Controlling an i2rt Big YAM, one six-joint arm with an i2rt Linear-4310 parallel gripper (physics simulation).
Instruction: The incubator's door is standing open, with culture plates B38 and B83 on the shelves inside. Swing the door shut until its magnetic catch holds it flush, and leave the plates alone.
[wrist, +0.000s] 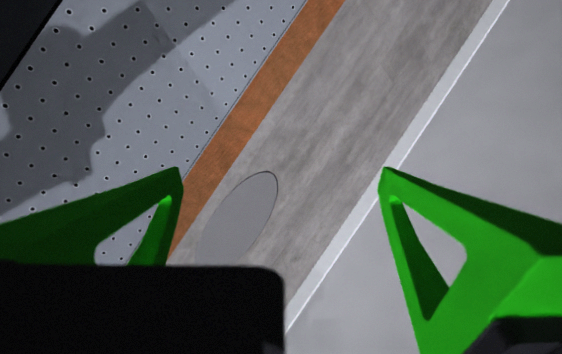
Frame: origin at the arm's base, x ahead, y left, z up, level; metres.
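Seen in the pictures: gripper, between the fingertips: (280, 178).
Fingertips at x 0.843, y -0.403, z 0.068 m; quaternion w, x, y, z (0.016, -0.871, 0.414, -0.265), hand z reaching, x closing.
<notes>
A point is followed by its place in that frame.
My gripper (280, 178) @[z 0.068, x 0.843, y -0.403 m] is open and empty, its two green fingers spread wide in the lower half of the wrist view. The left fingertip overlaps the orange strip's edge and the right one overlaps the pale table edge. The incubator, its door and plates B38 and B83 cannot be made out in this view. A dark shape (21, 22) @[z -0.172, x 0.839, y -0.232 m] is cut off by the top left corner; I cannot tell what it belongs to.
A perforated grey board (155, 107) @[z -0.231, x 0.830, y -0.368 m] with a dark shadow lies at the left, bordered by an orange strip (260, 95). Beside it runs a grey grained surface (350, 100) with a flat grey oval (242, 217), then a pale edge (427, 107) and plain grey floor (500, 125).
</notes>
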